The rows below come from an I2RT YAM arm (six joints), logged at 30 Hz.
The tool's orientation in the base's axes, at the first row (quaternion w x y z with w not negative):
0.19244 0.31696 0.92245 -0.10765
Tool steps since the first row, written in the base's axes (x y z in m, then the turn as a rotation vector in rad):
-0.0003 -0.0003 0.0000 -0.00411 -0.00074 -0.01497
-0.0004 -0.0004 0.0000 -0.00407 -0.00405 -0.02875
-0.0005 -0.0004 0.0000 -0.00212 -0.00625 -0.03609
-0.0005 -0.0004 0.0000 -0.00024 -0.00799 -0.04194
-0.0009 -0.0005 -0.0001 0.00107 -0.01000 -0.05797
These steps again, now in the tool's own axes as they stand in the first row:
0.0001 -0.0004 0.0000 0.00891 -0.00200 0.01257
0.0001 -0.0006 0.0000 0.01292 -0.00349 0.02609
0.0001 -0.0006 0.0000 0.01342 -0.00341 0.03398
0.0001 -0.0006 0.0000 0.01358 -0.00314 0.04035
0.0004 -0.0009 0.0000 0.01833 -0.00265 0.05585

